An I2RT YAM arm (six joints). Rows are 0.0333 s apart.
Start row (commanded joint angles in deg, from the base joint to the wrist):
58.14, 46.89, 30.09, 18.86, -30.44, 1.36
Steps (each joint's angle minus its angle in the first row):
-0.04, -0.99, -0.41, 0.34, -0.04, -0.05
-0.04, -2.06, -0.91, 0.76, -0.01, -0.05
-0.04, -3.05, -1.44, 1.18, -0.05, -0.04
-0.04, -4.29, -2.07, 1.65, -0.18, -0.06
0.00, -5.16, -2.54, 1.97, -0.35, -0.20
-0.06, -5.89, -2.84, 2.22, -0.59, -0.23
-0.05, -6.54, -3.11, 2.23, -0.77, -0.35
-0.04, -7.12, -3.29, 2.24, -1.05, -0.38
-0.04, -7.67, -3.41, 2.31, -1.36, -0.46
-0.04, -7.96, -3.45, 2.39, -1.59, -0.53
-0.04, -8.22, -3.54, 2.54, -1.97, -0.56
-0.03, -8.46, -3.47, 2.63, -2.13, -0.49
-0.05, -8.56, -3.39, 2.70, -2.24, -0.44
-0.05, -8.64, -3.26, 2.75, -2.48, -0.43
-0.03, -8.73, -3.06, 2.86, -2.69, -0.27
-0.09, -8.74, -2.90, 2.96, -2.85, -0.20
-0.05, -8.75, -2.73, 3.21, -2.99, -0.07
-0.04, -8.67, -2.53, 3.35, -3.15, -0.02
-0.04, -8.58, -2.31, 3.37, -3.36, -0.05
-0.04, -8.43, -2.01, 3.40, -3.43, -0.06
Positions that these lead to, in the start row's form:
58.10, 45.90, 29.68, 19.20, -30.48, 1.31
58.10, 44.83, 29.18, 19.62, -30.45, 1.31
58.10, 43.84, 28.65, 20.04, -30.49, 1.32
58.10, 42.60, 28.02, 20.51, -30.62, 1.30
58.14, 41.73, 27.55, 20.83, -30.79, 1.16
58.08, 41.00, 27.25, 21.08, -31.03, 1.13
58.09, 40.35, 26.98, 21.09, -31.21, 1.01
58.10, 39.77, 26.80, 21.10, -31.49, 0.98
58.10, 39.22, 26.68, 21.17, -31.80, 0.90
58.10, 38.93, 26.64, 21.25, -32.03, 0.83
58.10, 38.67, 26.55, 21.40, -32.41, 0.80
58.11, 38.43, 26.62, 21.49, -32.57, 0.87
58.09, 38.33, 26.70, 21.56, -32.68, 0.92
58.09, 38.25, 26.83, 21.61, -32.92, 0.93
58.11, 38.16, 27.03, 21.72, -33.13, 1.09
58.05, 38.15, 27.19, 21.82, -33.29, 1.16
58.09, 38.14, 27.36, 22.07, -33.43, 1.29
58.10, 38.22, 27.56, 22.21, -33.59, 1.34
58.10, 38.31, 27.78, 22.23, -33.80, 1.31
58.10, 38.46, 28.08, 22.26, -33.87, 1.30

